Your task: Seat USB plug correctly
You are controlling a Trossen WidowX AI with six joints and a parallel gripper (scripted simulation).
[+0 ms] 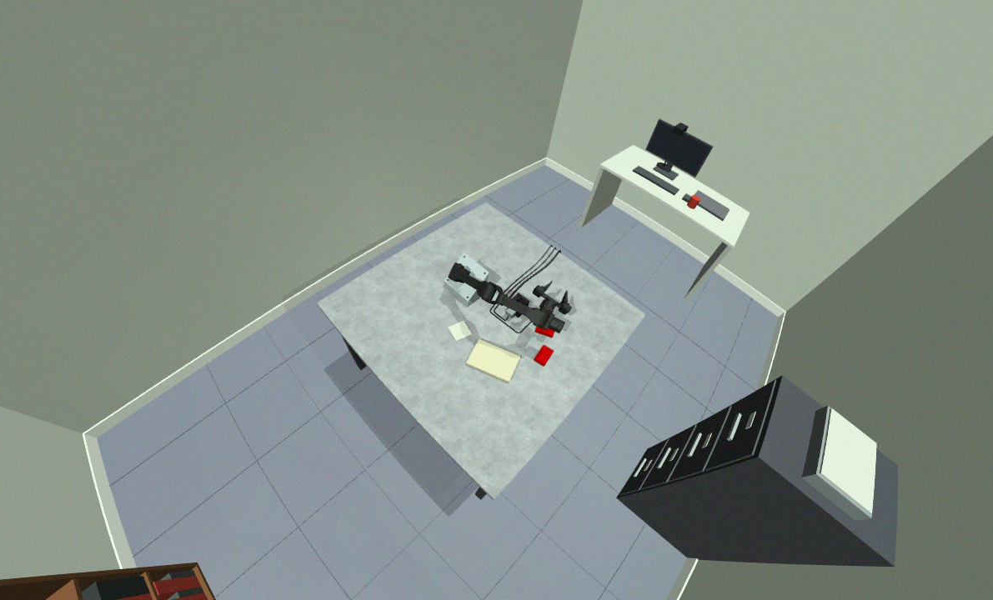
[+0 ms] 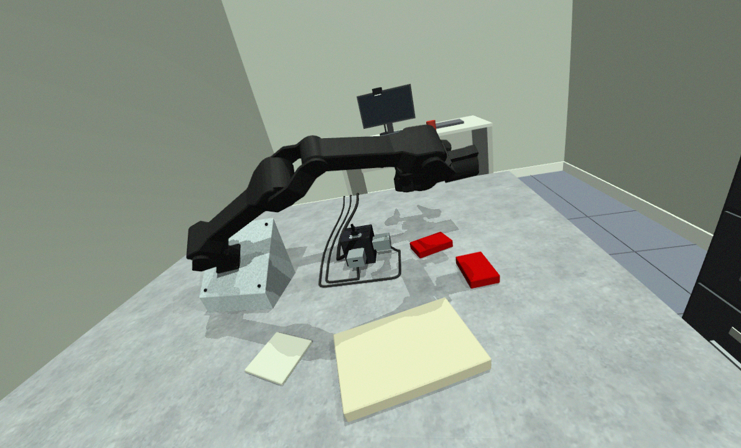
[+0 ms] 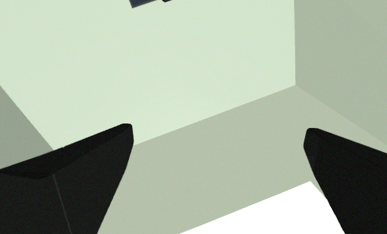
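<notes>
My gripper tip is 15 cm past the dark USB plug, 8 cm to the left of it and 18 cm above it. From my gripper tip the other things lie so: cream pad: 5 cm behind, 38 cm to the right, 26 cm below.
</notes>
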